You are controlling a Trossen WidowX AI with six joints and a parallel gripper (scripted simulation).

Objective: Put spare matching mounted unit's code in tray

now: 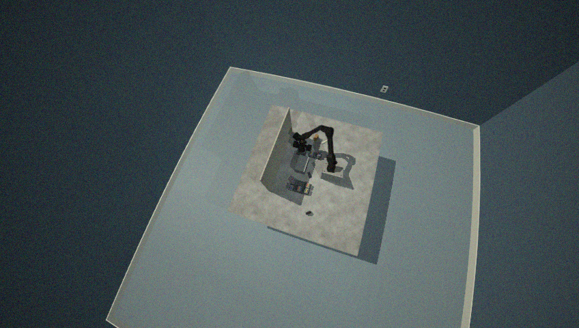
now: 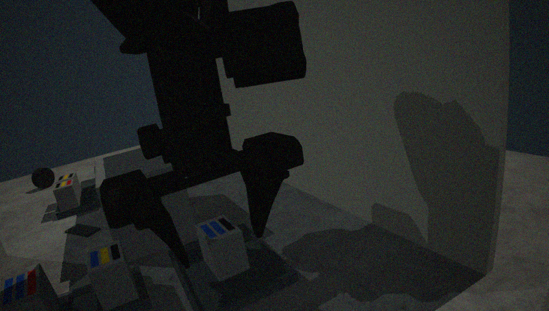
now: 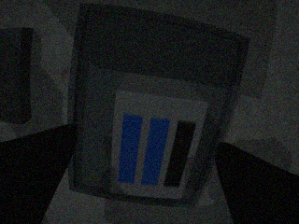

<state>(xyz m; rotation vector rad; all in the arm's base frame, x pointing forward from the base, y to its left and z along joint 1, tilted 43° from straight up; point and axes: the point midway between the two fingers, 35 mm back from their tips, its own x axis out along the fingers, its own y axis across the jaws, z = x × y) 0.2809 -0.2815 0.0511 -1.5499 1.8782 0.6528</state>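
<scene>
Right now the grey spare block is 10 mm to the left of my gripper tip and 10 mm above it. Round my gripper tip: dark flat tray (20 mm below); upright wall (200 mm ahead, 140 mm to the left, 200 mm above).
</scene>
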